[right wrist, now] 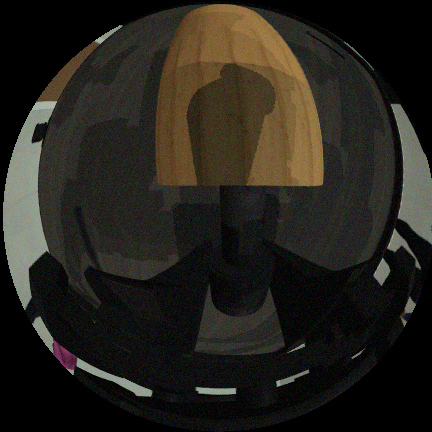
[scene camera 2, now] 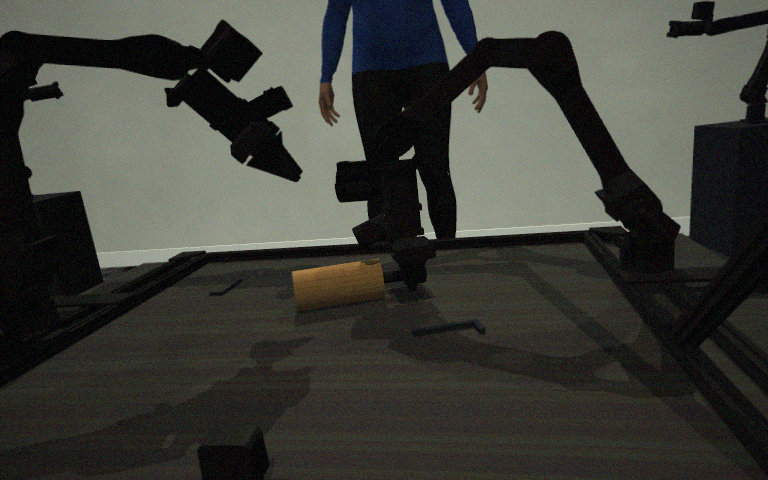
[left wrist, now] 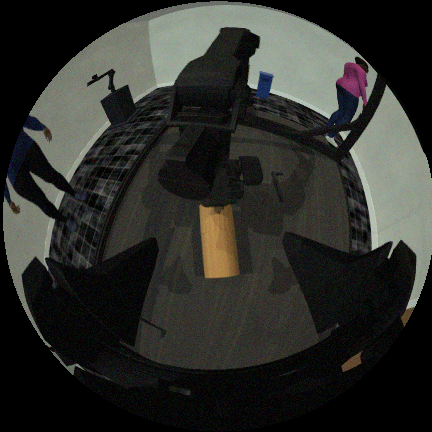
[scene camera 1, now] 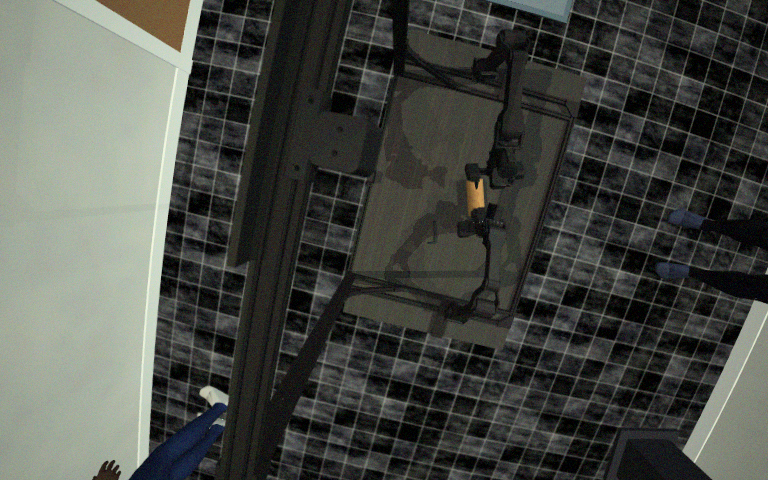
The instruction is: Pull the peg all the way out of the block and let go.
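Seen in the pictures: left gripper, fingertip midpoint: [scene camera 2: 300, 176] [left wrist: 220, 241] [scene camera 1: 489, 188]; right gripper, fingertip midpoint: [right wrist: 236, 245] [scene camera 2: 410, 287] [scene camera 1: 475, 226]; left arm's base, origin of the base link: [scene camera 2: 31, 330] [scene camera 1: 479, 73]; right arm's base, origin of the base link: [scene camera 2: 647, 271] [scene camera 1: 452, 308].
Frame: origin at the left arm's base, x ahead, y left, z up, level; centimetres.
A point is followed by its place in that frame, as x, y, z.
Observation:
The block, an orange wooden cylinder [scene camera 1: 475, 195] {48.2, -4.4, 4.7} [scene camera 2: 338, 285] {49.1, -6.8, 2.3} [left wrist: 220, 242] {47.9, -3.9, 4.7} [right wrist: 290, 125], lies lengthwise close to the table; whether it touches the table is unclear. A black peg [scene camera 2: 391, 276] {58.1, -4.0, 1.7} [right wrist: 242, 215] {57.8, -3.3, 2.3} sticks out of its end facing the right gripper; how much remains inside is hidden. My right gripper [scene camera 1: 479, 213] {61.2, -3.0, -1.1} [scene camera 2: 413, 285] {61.2, -3.0, -1.1} [right wrist: 236, 245] {61.2, -3.0, -1.1} is shut on the peg, near its wider head. My left gripper [scene camera 1: 476, 183] {45.4, -3.3, 19.9} [scene camera 2: 298, 176] {45.4, -3.3, 19.9} [left wrist: 220, 241] {45.4, -3.3, 19.9} is open and empty, above and apart from the block's free end, its fingers spread wide in the left wrist view.
One dark L-shaped key [scene camera 1: 434, 232] {63.0, -20.5, -1.1} [scene camera 2: 450, 327] {63.7, -20.7, -1.4} [left wrist: 277, 186] {62.6, -20.1, -1.3} lies on the table near the right arm's side; another [scene camera 2: 226, 287] {28.0, 11.9, -1.3} [left wrist: 152, 326] {28.1, 12.6, -1.3} lies nearer the left arm. A dark boxy object [scene camera 2: 232, 452] {38.7, -47.0, 2.8} stands at the bottom of scene camera 2. Dark rails border the table.

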